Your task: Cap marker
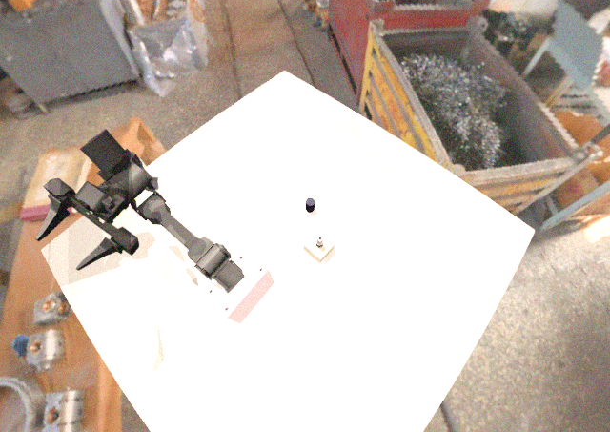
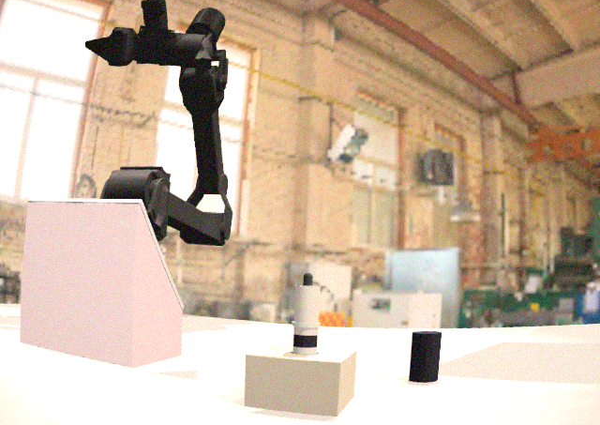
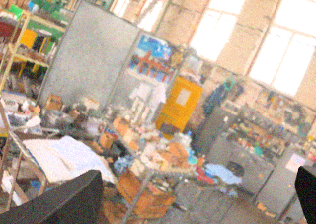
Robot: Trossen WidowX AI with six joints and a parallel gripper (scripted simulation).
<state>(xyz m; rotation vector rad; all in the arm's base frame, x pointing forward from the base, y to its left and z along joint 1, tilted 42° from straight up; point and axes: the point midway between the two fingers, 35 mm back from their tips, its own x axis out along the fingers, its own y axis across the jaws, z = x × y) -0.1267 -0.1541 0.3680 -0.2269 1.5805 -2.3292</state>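
Right now my gripper tip is 540 mm short of the black marker cap, 450 mm above it and 90 mm to the left of it. Round my gripper tip: beige holder block (460 mm below, 450 mm ahead, 210 mm to the right).
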